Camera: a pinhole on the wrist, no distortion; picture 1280 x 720 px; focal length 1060.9 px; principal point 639.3 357.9 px. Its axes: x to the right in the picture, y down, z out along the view. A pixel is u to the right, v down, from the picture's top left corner.
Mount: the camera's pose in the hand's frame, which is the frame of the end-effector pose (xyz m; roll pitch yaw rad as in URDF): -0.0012 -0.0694 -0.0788 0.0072 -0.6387 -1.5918
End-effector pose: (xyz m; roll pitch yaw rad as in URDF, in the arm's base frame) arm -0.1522 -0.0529 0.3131 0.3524 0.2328 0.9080
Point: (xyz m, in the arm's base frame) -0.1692 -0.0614 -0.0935
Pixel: behind the camera
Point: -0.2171 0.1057 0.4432
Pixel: 229 545
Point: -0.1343 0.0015 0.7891
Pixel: 842 250
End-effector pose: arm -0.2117 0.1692 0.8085 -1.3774 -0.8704 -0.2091
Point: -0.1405 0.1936 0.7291
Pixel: 160 240
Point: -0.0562 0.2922 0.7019
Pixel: 327 351
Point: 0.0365 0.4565 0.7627
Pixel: 595 538
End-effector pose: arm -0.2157 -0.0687 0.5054 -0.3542 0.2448 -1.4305
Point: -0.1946 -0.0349 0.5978
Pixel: 931 41
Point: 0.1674 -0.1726 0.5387
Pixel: 281 688
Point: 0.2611 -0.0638 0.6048
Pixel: 310 417
